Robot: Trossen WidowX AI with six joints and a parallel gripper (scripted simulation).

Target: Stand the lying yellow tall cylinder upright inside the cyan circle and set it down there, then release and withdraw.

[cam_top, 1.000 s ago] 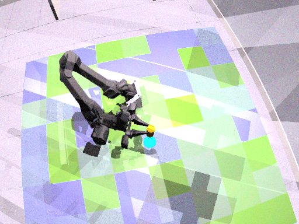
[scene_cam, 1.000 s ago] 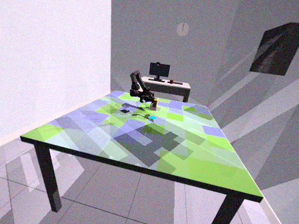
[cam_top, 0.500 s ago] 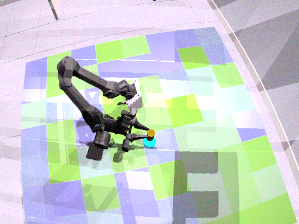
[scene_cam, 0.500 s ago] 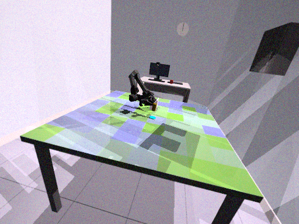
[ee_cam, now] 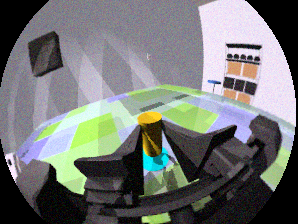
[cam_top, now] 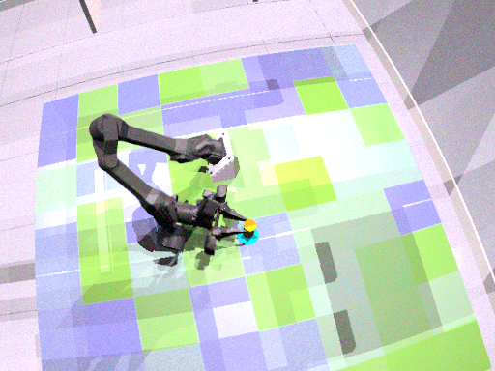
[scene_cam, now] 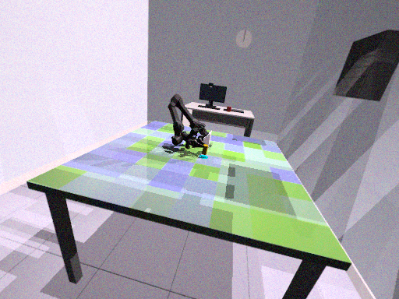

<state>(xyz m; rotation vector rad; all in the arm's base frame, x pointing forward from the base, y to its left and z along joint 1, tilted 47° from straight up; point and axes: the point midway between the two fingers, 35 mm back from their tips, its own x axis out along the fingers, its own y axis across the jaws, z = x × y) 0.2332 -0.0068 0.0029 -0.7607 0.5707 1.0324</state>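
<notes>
Right now the cyan circle is 8 cm below my gripper tip. The rest, counted from my gripper tip: yellow cylinder 2 cm below.
</notes>
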